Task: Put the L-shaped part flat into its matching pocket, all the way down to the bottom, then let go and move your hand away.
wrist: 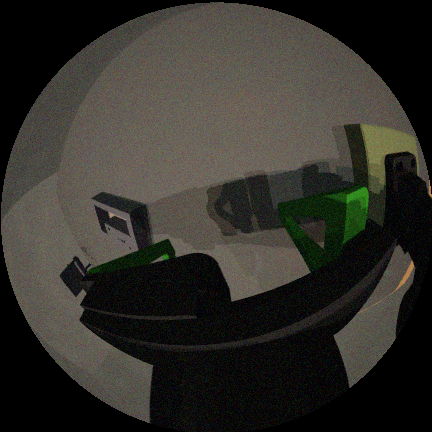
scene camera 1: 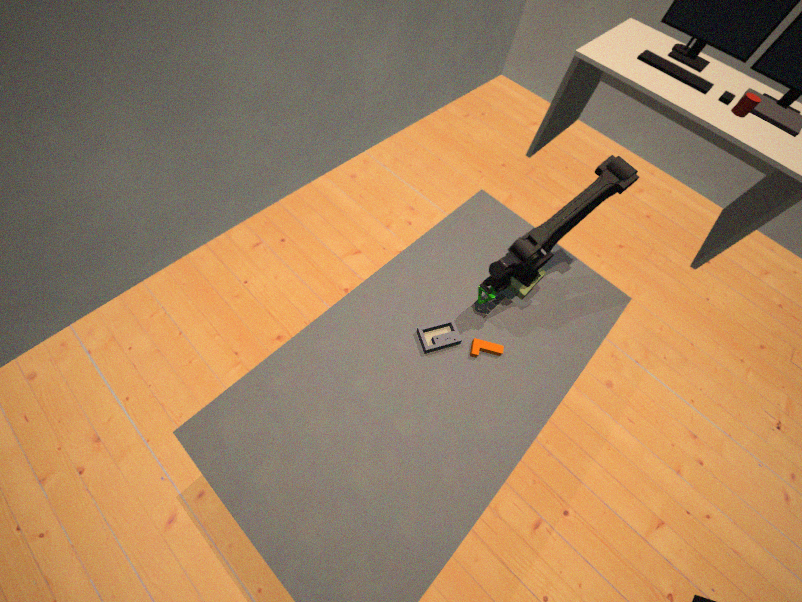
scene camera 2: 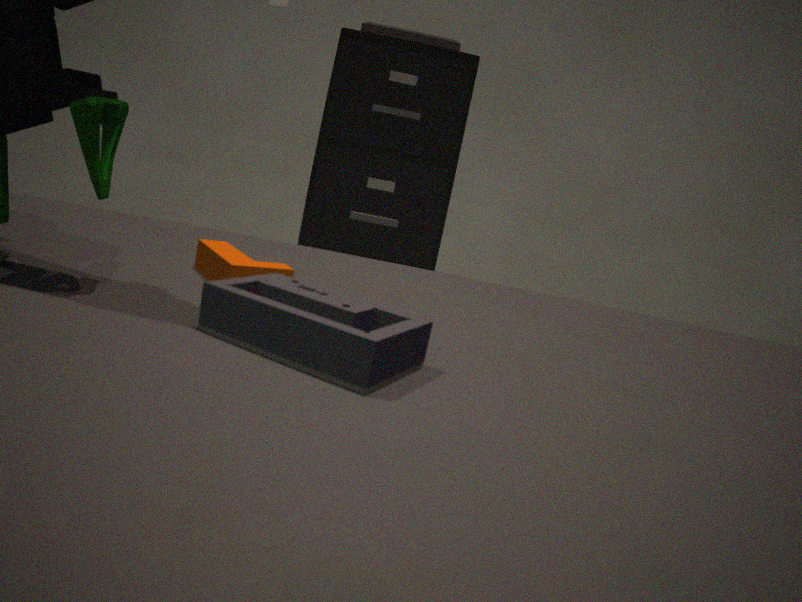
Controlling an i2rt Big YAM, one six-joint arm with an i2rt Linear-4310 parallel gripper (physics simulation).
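Where they show: gripper, between the fingertips: (wrist: 223, 228) (scene camera 1: 484, 298) (scene camera 2: 51, 211); arm's base, origin of its link: (wrist: 400, 200) (scene camera 1: 520, 272).
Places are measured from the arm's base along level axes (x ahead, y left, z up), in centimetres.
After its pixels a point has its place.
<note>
The orange L-shaped part (scene camera 1: 487, 347) {x 36.9, y 7.5, z -0.6 cm} (scene camera 2: 217, 257) {x 35.3, y 5.6, z -1.0 cm} lies flat on the grey mat (scene camera 1: 356, 421) {x 85.9, y -10.7, z -3.7 cm}, beside the grey pocket block (scene camera 1: 448, 338) {x 44.0, y -5.2, z -0.1 cm} (scene camera 2: 285, 324) {x 42.7, y -12.6, z -1.0 cm} (wrist: 141, 222) {x 38.0, y -6.1, z -2.4 cm} and apart from it. The pocket is open at the top and its light floor shows, with no part in it. My gripper (scene camera 1: 485, 296) {x 22.4, y -4.2, z 2.3 cm} (scene camera 2: 53, 208) {x 22.4, y -4.2, z 2.3 cm} (wrist: 223, 228) {x 22.4, y -4.2, z 2.3 cm} is open with its green fingers wide apart and nothing between them. It hangs above the mat, on the arm-base side of the block and the part. The L-shaped part does not show in the wrist view; the gripper may hide it.
The arm's yellow-green base (scene camera 1: 531, 285) {x 2.3, y 6.7, z -0.2 cm} (wrist: 387, 150) {x 3.0, y -6.3, z 0.1 cm} stands on the mat behind the gripper. A white desk (scene camera 1: 621, 45) with monitors and a red mug (scene camera 1: 746, 104) stands beyond the mat. A dark drawer cabinet (scene camera 2: 388, 149) stands in the background.
</note>
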